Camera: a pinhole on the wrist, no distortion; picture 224 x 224 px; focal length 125.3 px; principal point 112.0 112.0 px. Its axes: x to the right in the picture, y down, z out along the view. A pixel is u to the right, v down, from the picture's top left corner.
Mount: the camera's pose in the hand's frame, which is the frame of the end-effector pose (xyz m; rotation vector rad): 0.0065 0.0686 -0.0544 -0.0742 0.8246 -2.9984
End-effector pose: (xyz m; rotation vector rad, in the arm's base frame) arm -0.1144 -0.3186 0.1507 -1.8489 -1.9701 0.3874
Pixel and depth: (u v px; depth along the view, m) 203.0 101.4 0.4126
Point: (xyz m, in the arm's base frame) -0.3698 -0.5734 -0.1081
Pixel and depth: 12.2 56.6 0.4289
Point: -0.2924 0.0787 -0.1727
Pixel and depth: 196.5 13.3 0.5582
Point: -0.2878 -0.6013 -0.5364
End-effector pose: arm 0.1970 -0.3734 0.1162 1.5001 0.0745 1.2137
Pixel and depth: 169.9 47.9 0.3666
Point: 0.3624 -0.7293 0.1179
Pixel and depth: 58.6 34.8 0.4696
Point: 0.5957 -0.6006 0.4121
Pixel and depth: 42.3 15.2 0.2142
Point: 0.3469 -0.4719 0.3190
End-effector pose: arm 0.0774 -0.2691 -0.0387 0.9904 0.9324 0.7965
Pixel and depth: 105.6 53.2 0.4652
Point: 0.5101 -0.3662 0.0801
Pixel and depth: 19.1 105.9 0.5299
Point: 0.6292 -0.0809 -0.2061
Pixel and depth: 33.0 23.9 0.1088
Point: 0.1666 -0.1956 0.0345
